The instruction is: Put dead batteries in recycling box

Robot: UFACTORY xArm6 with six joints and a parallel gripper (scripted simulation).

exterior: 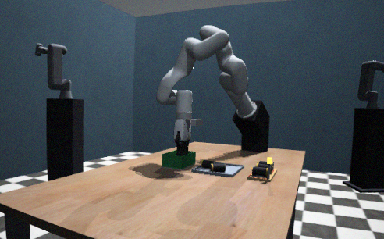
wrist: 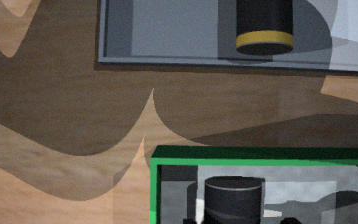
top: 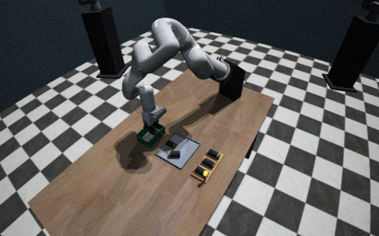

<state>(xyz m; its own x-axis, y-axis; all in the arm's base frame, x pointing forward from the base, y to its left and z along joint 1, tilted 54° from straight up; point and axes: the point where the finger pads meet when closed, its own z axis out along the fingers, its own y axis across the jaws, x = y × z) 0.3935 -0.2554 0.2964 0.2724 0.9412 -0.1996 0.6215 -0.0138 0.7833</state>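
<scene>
Now: the green recycling box 5 cm below my hand, 3 cm ahead of it and 1 cm to the right of it. Also, from my hand: grey tray 17 cm to the left, 9 cm ahead, 6 cm below.
</scene>
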